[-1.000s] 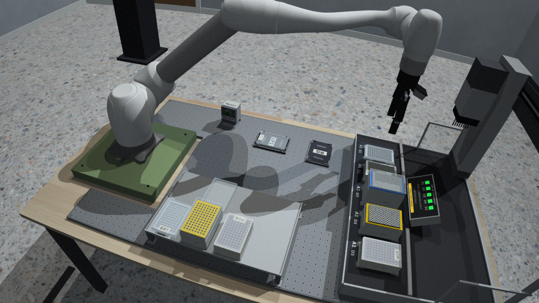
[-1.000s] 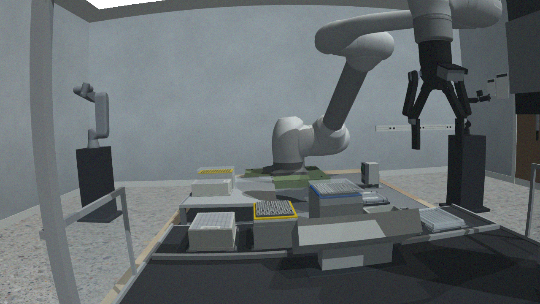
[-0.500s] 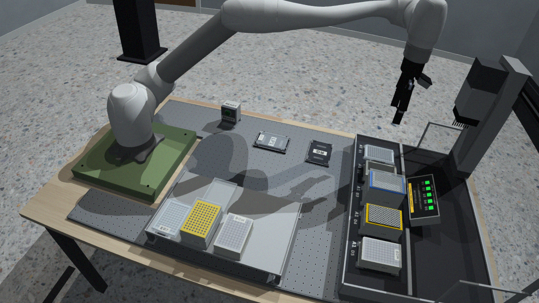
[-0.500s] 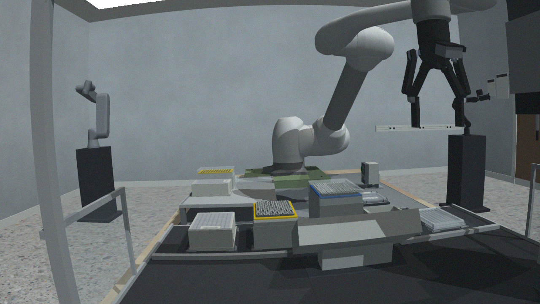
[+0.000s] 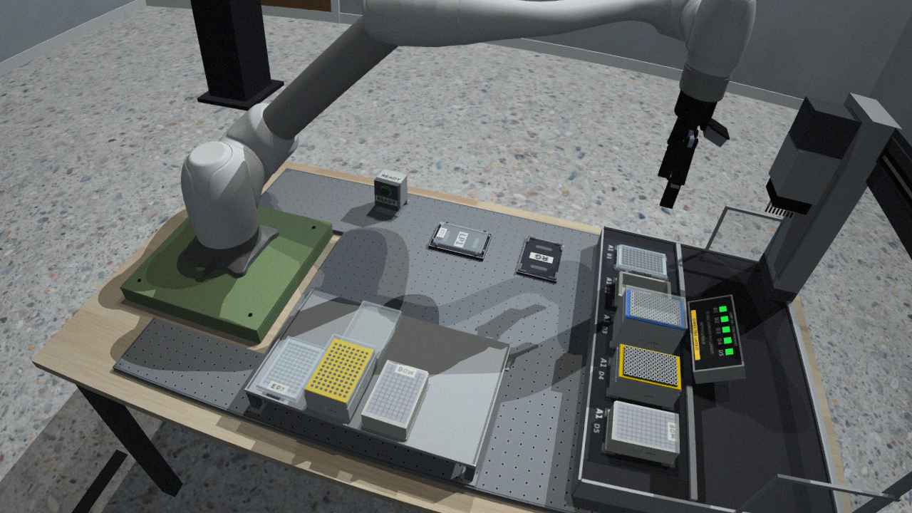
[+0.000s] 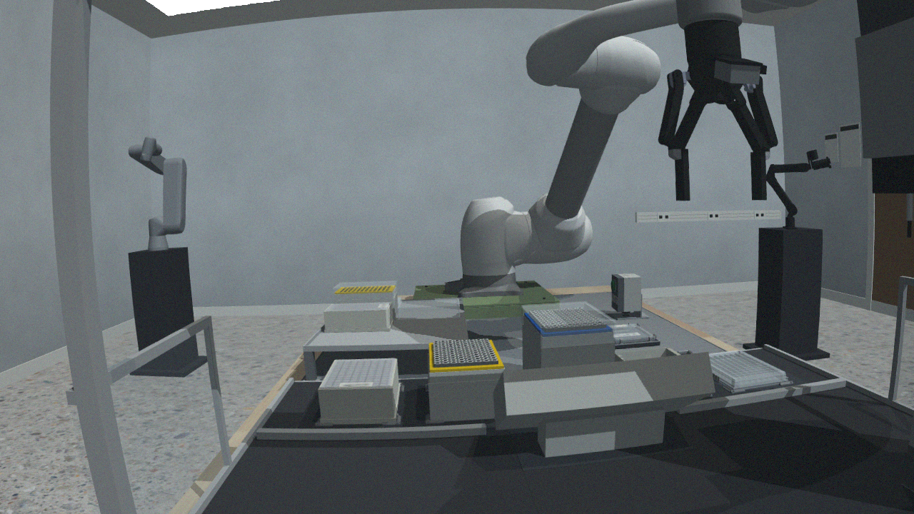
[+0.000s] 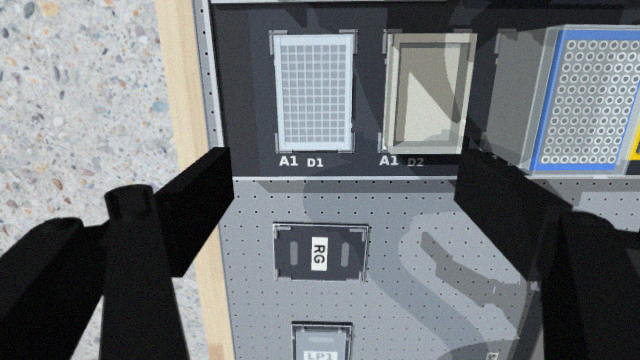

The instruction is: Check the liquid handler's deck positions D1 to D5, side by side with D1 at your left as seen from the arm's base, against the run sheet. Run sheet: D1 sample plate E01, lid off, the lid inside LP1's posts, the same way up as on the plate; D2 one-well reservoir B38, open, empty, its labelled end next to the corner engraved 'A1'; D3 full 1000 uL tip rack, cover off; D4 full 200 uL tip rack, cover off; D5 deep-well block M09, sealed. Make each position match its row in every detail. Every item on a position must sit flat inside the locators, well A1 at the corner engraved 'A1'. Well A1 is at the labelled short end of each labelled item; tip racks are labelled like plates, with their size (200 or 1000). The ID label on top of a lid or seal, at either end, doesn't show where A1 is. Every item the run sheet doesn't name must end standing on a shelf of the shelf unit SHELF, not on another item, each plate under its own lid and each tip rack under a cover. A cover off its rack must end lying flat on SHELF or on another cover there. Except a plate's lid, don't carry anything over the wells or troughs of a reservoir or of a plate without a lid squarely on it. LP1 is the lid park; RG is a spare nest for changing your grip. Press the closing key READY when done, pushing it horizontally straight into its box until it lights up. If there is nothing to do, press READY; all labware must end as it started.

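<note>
My hand is 23 cm to the left of the blue-rimmed tip rack, 19 cm above it and 2 cm short of it. The rest, counted from my hand: liquid handler head (29 cm ahead, 8 cm to the left, 8 cm above); then cream reservoir (24 cm below, 10 cm to the right, 2 cm ahead); then clear sample plate (25 cm below, 2 cm to the left, 1 cm ahead).
</note>
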